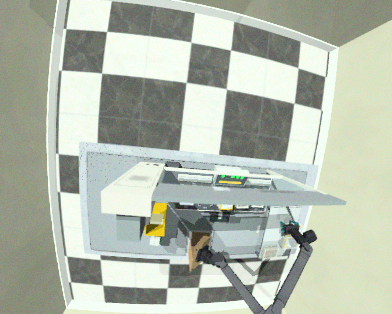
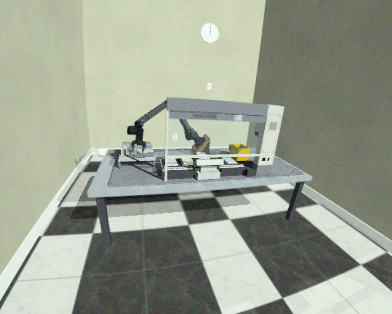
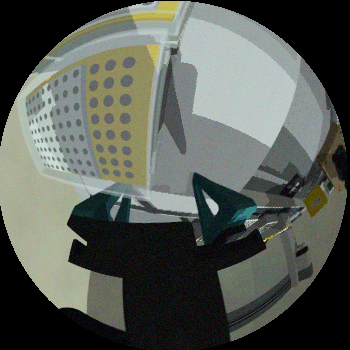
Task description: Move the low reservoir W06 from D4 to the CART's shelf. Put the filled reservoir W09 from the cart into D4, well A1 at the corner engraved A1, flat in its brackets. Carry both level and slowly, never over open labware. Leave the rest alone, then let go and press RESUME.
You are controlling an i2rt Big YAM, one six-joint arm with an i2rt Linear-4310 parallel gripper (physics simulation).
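Frame: origin at the arm's base, x back, y right, z up, level; metres.
Seen in the pictures: gripper, fingertip midpoint: (image 1: 284,221) (image 2: 137,153) (image 3: 161,177); arm's base, origin of the base link: (image 1: 201,252).
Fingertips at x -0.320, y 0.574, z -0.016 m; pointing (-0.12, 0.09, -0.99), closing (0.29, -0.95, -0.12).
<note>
Offsets run from my fingertips to a thing's middle.
My gripper (image 1: 289,225) (image 2: 138,149) (image 3: 161,177) hangs over the cart (image 2: 120,159) at the left end of the table. Its teal fingers are partly apart and straddle the near edge of the clear reservoir W09 @(dz +0.039, dx +0.055, dy +0.083 m) (image 3: 111,114) (image 2: 131,149), which holds yellow liquid over a dotted base. The left finger shows through the reservoir's clear wall, and the right finger stands beyond its edge, over the pale cart shelf (image 3: 234,91). I cannot see either finger pressing on the walls. The deck (image 2: 207,162) lies inside the enclosure. I cannot pick out W06 or slot D4 there.
The enclosure's grey roof (image 1: 241,196) (image 2: 216,107) covers the deck, with a white post @(dz +0.159, dx -0.330, dy -0.236 m) (image 2: 166,146) next to the cart. A second dark arm holds a brown block (image 1: 199,246) (image 2: 202,144) over the deck. A yellow bin (image 1: 155,222) (image 2: 239,149) stands at the far end.
</note>
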